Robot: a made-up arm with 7 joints. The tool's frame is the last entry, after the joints.
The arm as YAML. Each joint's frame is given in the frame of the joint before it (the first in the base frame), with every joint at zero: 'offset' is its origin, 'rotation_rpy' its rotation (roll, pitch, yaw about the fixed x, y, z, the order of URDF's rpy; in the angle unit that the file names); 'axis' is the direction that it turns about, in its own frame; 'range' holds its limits. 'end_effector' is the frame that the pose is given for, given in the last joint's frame.
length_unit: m
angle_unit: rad
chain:
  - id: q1
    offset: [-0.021, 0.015, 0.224]
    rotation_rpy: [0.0, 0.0, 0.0]
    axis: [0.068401, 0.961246, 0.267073]
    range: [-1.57, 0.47]
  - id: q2
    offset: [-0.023, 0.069, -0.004]
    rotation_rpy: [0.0, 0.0, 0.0]
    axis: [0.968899, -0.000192, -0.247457]
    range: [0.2, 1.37]
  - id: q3
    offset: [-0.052, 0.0, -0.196]
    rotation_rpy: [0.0, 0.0, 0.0]
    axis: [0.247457, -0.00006, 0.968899]
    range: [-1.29, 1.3]
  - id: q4
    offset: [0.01, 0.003, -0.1]
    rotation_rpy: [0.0, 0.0, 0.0]
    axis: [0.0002, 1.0, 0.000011]
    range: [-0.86, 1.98]
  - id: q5
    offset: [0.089, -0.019, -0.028]
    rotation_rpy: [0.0, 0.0, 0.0]
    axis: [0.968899, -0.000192, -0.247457]
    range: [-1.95, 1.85]
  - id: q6
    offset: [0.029, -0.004, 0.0]
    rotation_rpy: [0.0, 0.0, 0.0]
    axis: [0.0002, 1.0, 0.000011]
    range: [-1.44, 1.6]
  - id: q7
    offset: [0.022, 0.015, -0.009]
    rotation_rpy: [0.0, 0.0, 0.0]
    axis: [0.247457, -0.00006, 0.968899]
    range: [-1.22, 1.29]
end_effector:
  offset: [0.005, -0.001, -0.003]
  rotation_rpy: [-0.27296, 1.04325, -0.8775]
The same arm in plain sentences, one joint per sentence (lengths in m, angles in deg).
The arm has seven revolute joints in a row. What follows holds with every joint at zero, and every direction is one of the base frame's. Joint 1 sits 0.021 m along -x and 0.015 m along +y and 0.224 m along +z from the base frame's origin and turns about the direction (0.068403, 0.961235, 0.26711), from -89.95 to 26.93 deg. Joint 2 sits 0.023 m along -x and 0.069 m along +y and 0.004 m along -z from joint 1 and turns about the direction (0.968889, -0.0002, -0.247497), from 11.46 to 78.5 deg. Joint 3 sits 0.052 m along -x and 0.196 m along -z from joint 2 and turns about the direction (0.247497, -0.0001, 0.968889), from -73.91 to 74.48 deg. Joint 4 sits 0.01 m along +x and 0.003 m along +y and 0.1 m along -z from joint 3 and turns about the direction (0.0002, 1, 0), from -49.27 to 113.45 deg. Joint 5 sits 0.089 m along +x and 0.019 m along -y and 0.028 m along -z from joint 4 and turns about the direction (0.968889, -0.0002, -0.247497), from -111.73 to 106 deg. Joint 6 sits 0.029 m along +x and 0.004 m along -y from joint 5 and turns about the direction (0.0002, 1, 0), from -82.51 to 91.67 deg. Joint 7 sits 0.022 m along +x and 0.015 m along +y and 0.009 m along -z from joint 6 and turns about the direction (0.247497, -0.0001, 0.968889), from -69.9 to 73.91 deg. The tool frame, which is the frame that the pose is given for, sits 0.005 m along +x and 0.001 m along -y and 0.003 m along -z from joint 7; its axes are the base frame's turned by roll -15.64, pitch 59.77 and yaw -50.28 deg (as in URDF: about the fixed x, then y, then z).
